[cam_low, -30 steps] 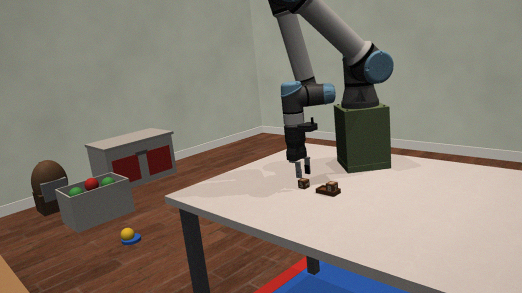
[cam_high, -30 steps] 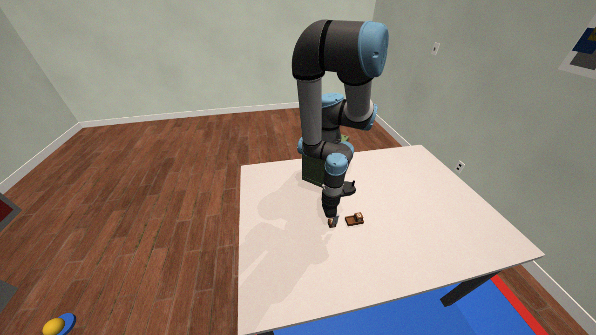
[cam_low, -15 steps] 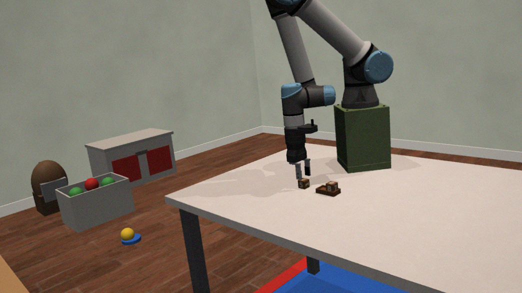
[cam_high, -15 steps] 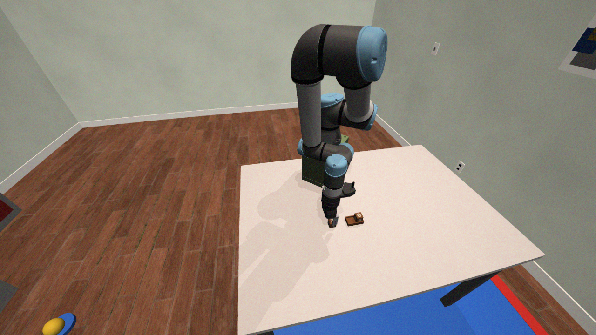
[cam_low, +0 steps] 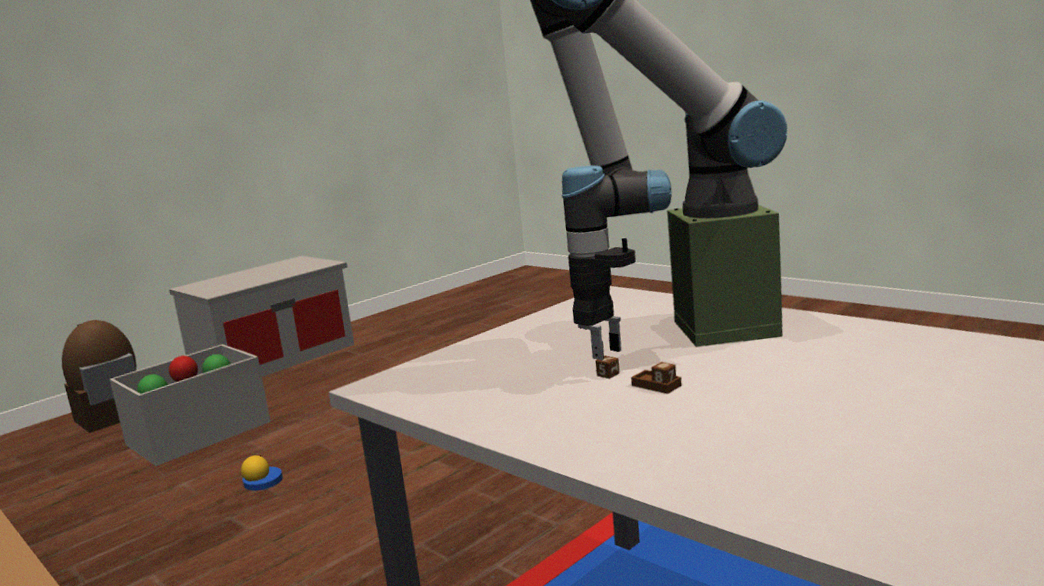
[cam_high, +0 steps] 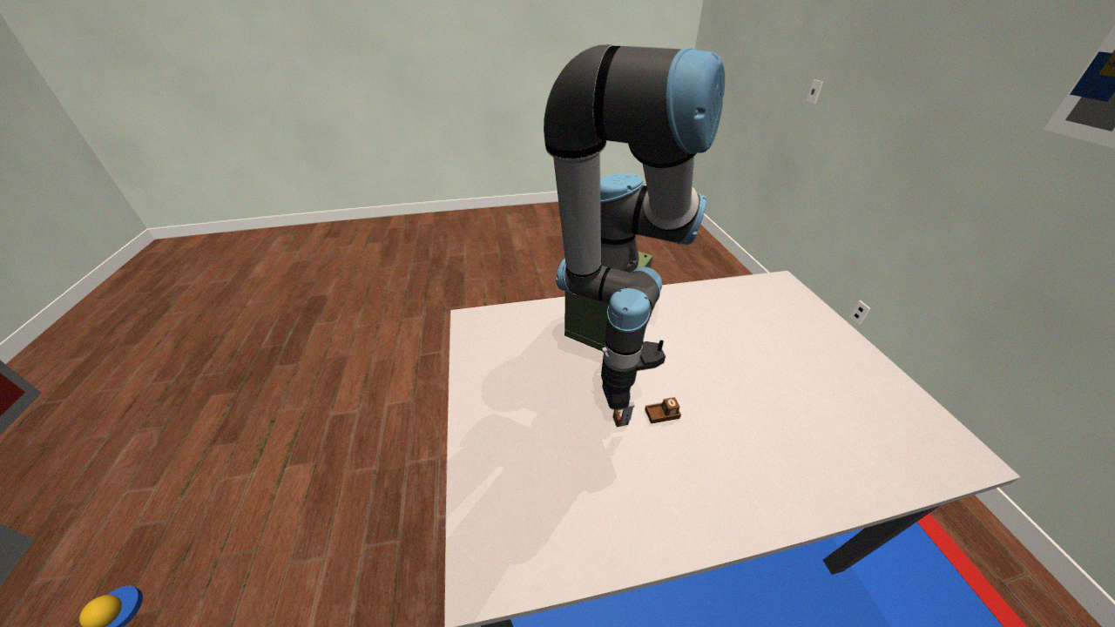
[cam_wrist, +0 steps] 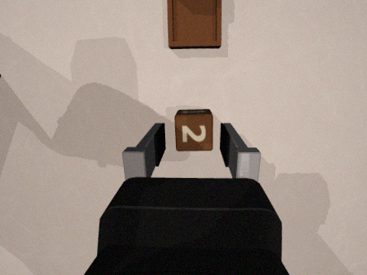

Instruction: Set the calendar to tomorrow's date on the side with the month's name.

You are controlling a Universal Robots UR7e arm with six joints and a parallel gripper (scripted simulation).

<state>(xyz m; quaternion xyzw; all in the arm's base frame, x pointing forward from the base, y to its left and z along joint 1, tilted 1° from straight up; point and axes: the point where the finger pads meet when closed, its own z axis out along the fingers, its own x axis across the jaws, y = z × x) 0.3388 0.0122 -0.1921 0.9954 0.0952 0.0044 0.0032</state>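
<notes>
Right now my hand is 4 cm above the brown cube.
</notes>
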